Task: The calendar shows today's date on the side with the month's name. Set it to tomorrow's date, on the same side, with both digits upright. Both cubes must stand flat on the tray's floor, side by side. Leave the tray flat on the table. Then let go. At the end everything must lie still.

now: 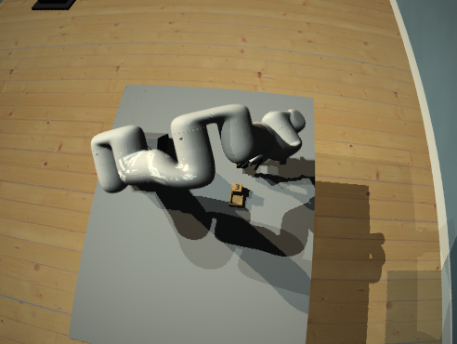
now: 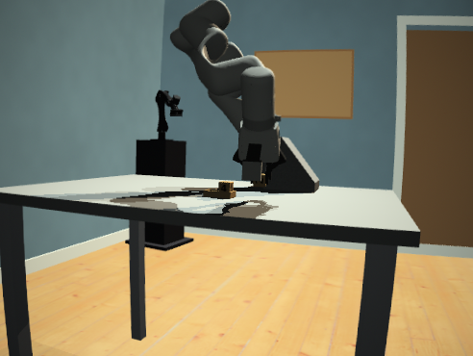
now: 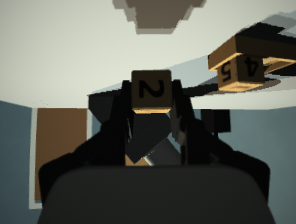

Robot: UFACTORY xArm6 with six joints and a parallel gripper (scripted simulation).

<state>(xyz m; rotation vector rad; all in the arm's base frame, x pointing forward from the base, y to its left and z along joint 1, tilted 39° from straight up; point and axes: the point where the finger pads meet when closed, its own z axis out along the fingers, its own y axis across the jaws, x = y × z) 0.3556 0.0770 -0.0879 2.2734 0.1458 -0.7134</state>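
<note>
My gripper is now 110 mm to the left of the wooden calendar tray and 60 mm above it. From my hand the other things lie so: wooden number cube: 20 mm below, 10 mm behind.
</note>
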